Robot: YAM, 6 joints.
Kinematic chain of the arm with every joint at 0, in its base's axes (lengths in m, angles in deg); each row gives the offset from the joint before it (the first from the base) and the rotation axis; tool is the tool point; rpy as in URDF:
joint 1: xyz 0 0 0.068 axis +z
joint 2: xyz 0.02 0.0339 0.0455 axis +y
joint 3: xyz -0.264 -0.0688 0 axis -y
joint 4: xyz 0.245 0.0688 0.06 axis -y
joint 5: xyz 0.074 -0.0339 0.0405 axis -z
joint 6: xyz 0.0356 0 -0.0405 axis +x
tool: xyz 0 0 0 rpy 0 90 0
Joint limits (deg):
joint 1: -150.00..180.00
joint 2: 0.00..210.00
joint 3: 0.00..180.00
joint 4: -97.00..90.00
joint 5: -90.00..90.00
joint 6: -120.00..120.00
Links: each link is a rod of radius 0.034 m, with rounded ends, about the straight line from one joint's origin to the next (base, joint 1, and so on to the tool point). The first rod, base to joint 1, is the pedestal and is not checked.
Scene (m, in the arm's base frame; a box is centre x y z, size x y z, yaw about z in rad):
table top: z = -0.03
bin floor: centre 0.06 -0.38 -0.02 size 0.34 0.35 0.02 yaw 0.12
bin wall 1: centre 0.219 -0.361 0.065 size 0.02 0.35 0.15 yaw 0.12
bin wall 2: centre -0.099 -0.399 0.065 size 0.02 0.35 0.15 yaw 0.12
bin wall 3: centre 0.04 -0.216 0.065 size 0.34 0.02 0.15 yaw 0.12
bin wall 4: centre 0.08 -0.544 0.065 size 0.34 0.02 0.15 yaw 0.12
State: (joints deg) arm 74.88 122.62 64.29 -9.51 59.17 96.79
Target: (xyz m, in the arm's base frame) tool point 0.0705 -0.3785 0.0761
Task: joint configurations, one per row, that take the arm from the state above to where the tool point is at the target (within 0.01 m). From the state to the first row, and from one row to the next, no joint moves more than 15 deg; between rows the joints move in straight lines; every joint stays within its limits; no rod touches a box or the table.
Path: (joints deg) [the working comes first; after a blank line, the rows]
Joints at the target: -74.65 123.75 66.01 -8.82 64.83 96.79
Straight joint move there: touches bin wall 1.

1: 61.29 120.76 64.91 -9.49 59.88 96.79
2: 47.71 118.90 65.54 -9.46 60.59 96.79
3: 34.12 117.04 66.16 -9.44 61.30 96.79
4: 20.54 115.18 66.78 -9.42 62.01 96.79
5: 6.95 113.32 67.41 -9.39 62.72 96.79
6: -6.64 111.46 68.03 -9.37 63.44 96.79
7: -20.22 109.61 68.66 -9.35 64.15 96.79
8: -33.81 107.75 69.28 -9.32 64.86 96.79
9: -47.39 105.89 69.90 -9.30 65.57 96.79
10: -60.98 104.03 70.53 -9.28 66.28 96.79
11: -74.57 102.17 71.15 -9.25 66.99 96.79
12: -74.61 112.96 68.58 -9.04 65.91 96.79
13: -74.65 123.75 66.01 -8.82 64.83 96.79

